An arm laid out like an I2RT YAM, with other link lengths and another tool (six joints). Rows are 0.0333 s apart.
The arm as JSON. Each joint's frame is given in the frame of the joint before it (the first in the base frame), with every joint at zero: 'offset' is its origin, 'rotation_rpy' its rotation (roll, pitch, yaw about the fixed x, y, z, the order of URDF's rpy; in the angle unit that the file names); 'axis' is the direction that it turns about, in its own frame. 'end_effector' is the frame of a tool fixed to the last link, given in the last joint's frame.
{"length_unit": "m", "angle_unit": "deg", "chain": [
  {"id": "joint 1", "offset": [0.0, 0.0, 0.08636], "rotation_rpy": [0.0, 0.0, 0.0], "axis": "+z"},
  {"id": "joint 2", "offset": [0.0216, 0.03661, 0.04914], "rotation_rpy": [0.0, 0.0, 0.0], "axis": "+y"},
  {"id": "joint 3", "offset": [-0.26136, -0.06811, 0.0], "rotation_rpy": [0.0, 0.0, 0.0], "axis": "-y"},
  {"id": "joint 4", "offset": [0.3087, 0.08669, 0.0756], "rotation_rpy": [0.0, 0.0, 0.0], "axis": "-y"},
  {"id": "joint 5", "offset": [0.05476, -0.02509, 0.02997], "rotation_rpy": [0.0, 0.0, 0.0], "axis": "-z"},
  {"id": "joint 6", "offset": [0.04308, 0.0, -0.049], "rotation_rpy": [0.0, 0.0, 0.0], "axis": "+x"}
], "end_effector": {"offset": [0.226, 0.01, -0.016], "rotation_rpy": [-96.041, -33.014, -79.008]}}
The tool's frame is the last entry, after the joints.
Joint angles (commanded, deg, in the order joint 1, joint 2, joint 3, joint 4, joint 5, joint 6), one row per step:
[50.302 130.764 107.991 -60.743 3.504 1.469]
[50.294 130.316 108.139 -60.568 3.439 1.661]
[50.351 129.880 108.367 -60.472 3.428 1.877]
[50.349 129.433 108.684 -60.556 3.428 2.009]
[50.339 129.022 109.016 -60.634 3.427 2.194]
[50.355 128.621 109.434 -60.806 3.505 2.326]
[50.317 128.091 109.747 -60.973 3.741 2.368]
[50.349 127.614 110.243 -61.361 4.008 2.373]
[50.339 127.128 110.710 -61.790 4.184 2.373]
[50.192 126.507 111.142 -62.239 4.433 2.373]
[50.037 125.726 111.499 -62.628 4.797 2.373]
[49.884 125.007 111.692 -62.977 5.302 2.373]
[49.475 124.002 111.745 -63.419 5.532 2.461]
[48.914 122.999 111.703 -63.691 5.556 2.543]
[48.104 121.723 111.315 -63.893 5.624 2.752]
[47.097 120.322 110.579 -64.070 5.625 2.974]
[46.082 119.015 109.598 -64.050 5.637 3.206]
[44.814 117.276 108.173 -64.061 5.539 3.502]
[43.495 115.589 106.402 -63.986 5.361 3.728]
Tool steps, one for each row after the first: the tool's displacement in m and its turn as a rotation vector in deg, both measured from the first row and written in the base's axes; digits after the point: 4 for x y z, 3 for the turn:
[0.0019 0.0028 0.0046 0.658 -0.433 -0.190]
[0.0036 0.0057 0.0097 1.278 -0.896 -0.345]
[0.0054 0.0080 0.0153 1.820 -1.320 -0.477]
[0.0072 0.0101 0.0208 2.360 -1.729 -0.669]
[0.0091 0.0121 0.0267 2.830 -2.189 -0.794]
[0.0117 0.0130 0.0332 3.211 -2.795 -0.908]
[0.0137 0.0139 0.0402 3.499 -3.368 -0.922]
[0.0154 0.0145 0.0472 3.794 -3.834 -0.962]
[0.0182 0.0139 0.0551 4.101 -4.412 -1.152]
[0.0216 0.0131 0.0641 4.447 -5.169 -1.374]
[0.0248 0.0110 0.0716 4.559 -5.916 -1.621]
[0.0284 0.0076 0.0806 4.884 -6.491 -2.166]
[0.0324 0.0042 0.0890 5.382 -6.966 -2.821]
[0.0375 -0.0018 0.0977 5.853 -7.478 -3.858]
[0.0425 -0.0100 0.1051 6.201 -7.827 -5.087]
[0.0472 -0.0186 0.1103 6.431 -8.096 -6.334]
[0.0515 -0.0299 0.1160 6.691 -8.269 -7.872]
[0.0544 -0.0423 0.1189 6.752 -8.190 -9.372]

